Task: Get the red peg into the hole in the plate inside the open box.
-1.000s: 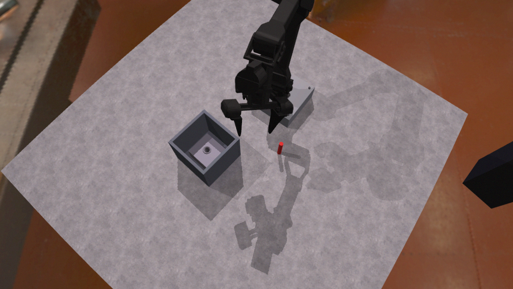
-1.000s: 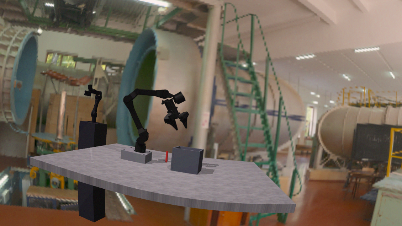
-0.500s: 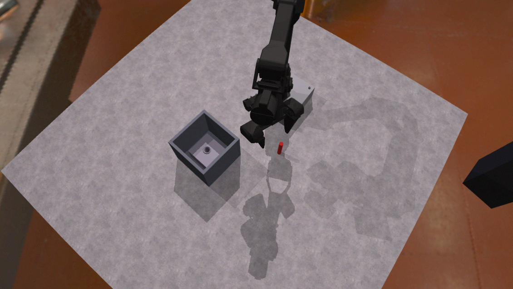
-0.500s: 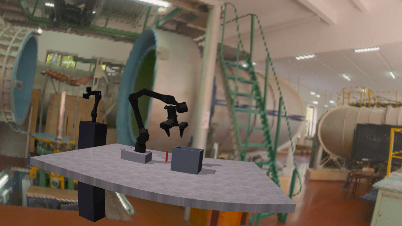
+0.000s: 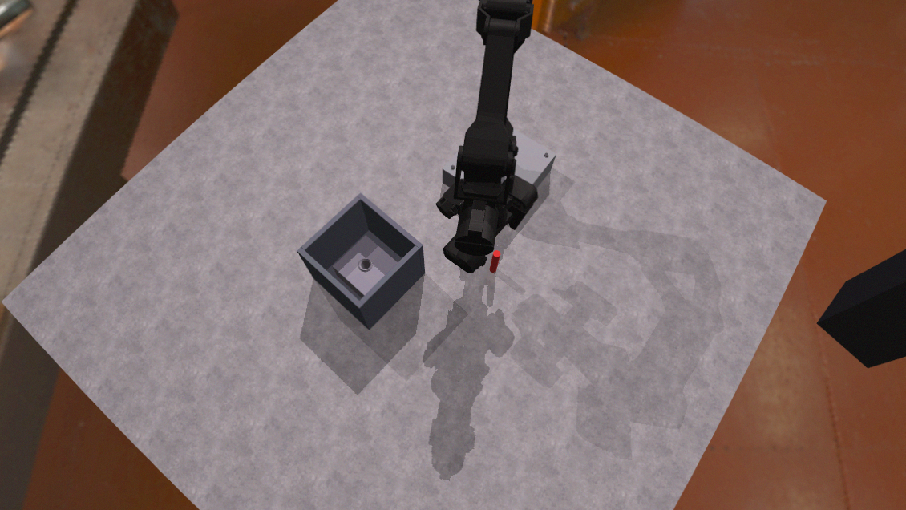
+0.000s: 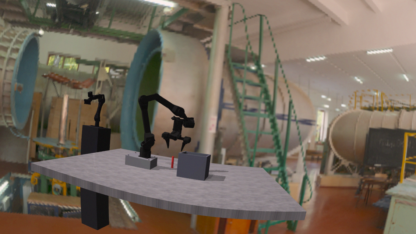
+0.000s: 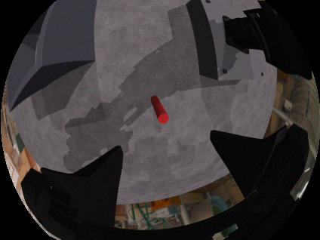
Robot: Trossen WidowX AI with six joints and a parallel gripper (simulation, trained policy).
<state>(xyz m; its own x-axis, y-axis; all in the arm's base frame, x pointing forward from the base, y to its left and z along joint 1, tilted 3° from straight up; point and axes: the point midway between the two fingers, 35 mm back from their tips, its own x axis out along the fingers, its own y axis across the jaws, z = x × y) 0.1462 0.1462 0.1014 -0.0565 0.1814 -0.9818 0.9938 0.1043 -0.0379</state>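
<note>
Now: gripper tip 90 mm above the red peg and 10 mm past it. Round my gripper tip: plate (190 mm ahead, 160 mm to the right, 80 mm below).
</note>
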